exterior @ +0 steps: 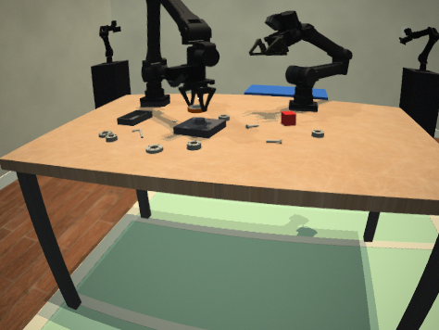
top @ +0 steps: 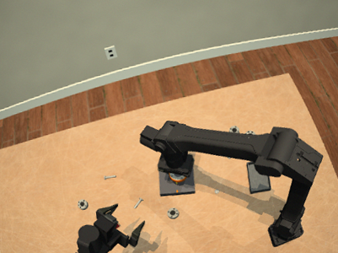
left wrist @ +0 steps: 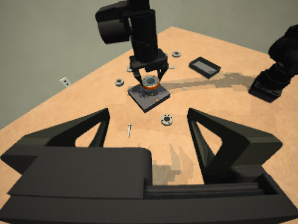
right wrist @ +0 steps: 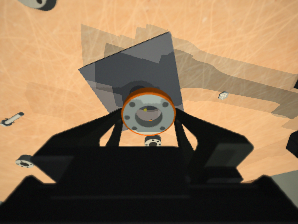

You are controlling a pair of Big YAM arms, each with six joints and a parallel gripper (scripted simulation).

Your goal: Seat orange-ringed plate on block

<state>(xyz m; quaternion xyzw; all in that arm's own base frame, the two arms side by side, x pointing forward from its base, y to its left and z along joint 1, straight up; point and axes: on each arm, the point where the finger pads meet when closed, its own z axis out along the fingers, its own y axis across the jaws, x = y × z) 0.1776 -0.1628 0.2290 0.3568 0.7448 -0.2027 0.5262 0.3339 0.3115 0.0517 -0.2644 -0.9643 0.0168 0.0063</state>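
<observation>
The dark grey block is 20 mm behind my right hand, 20 mm to the left of it and 50 mm below it. The rest, counted from my right hand: red cube: 100 mm behind, 290 mm to the left, 50 mm below; then dark tray: 90 mm behind, 280 mm to the right, 70 mm below; then l-shaped key: 50 mm ahead, 200 mm to the right, 70 mm below.
</observation>
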